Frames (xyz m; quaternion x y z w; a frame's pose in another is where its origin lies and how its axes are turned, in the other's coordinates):
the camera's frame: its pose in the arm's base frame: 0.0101 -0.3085 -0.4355 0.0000 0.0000 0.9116 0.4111
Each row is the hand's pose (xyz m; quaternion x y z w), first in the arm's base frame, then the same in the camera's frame.
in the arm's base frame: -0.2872 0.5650 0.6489 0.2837 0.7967 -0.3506 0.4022
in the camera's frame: 0.8515 -0.3554 1.0844 -0.8429 -0.0689 0.5108 0.1543
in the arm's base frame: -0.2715 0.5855 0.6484 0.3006 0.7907 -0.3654 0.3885
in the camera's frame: 0.8565 -0.3808 1.0839 -0.8444 -0.0510 0.5044 0.1734
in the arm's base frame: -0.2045 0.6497 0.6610 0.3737 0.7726 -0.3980 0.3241
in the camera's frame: 0.8602 -0.4735 1.0965 -0.8579 0.0230 0.4591 0.2296
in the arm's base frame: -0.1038 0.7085 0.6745 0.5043 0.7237 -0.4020 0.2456
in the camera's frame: 0.8376 -0.5879 1.1100 -0.8670 0.1622 0.3892 0.2655
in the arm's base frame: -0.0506 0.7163 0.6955 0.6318 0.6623 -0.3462 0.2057
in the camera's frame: 0.8083 -0.6329 1.1310 -0.8635 0.3037 0.3298 0.2310
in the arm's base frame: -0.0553 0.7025 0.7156 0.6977 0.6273 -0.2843 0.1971
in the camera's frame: 0.8010 -0.6203 1.1511 -0.8587 0.3781 0.2966 0.1781
